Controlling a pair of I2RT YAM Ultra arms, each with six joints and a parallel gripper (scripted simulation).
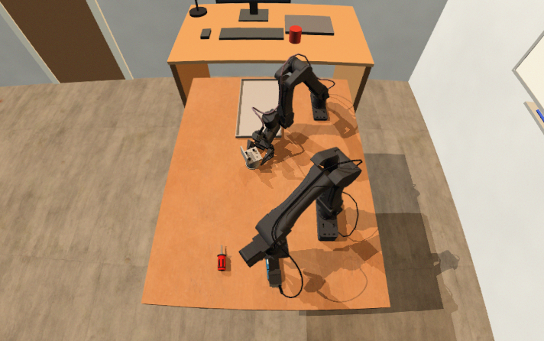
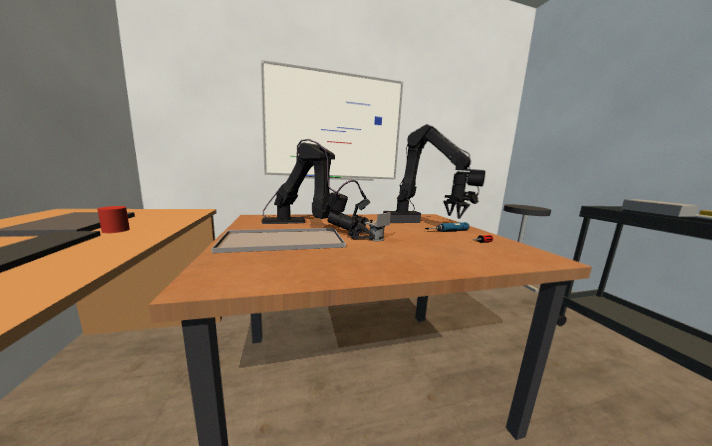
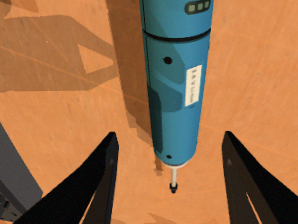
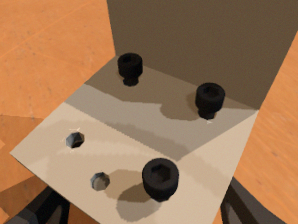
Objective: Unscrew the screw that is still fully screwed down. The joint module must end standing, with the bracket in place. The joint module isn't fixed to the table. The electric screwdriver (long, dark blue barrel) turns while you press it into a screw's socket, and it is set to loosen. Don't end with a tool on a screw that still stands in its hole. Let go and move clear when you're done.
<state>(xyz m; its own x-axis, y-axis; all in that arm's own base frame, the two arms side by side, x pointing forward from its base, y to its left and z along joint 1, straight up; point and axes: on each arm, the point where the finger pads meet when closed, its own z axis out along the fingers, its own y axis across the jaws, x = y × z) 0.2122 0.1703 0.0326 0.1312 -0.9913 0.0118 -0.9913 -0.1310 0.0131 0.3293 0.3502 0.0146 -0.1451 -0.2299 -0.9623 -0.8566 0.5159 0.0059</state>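
The l-shaped bracket is 10 mm ahead of my right hand, 10 mm to the left of it and 50 mm above it. From my right hand the other things lie so: small red screwdriver: 90 mm ahead, 440 mm to the left, 10 mm below; grey bit: 80 mm behind, 300 mm to the left; grey tray: 350 mm to the right, 20 mm below.
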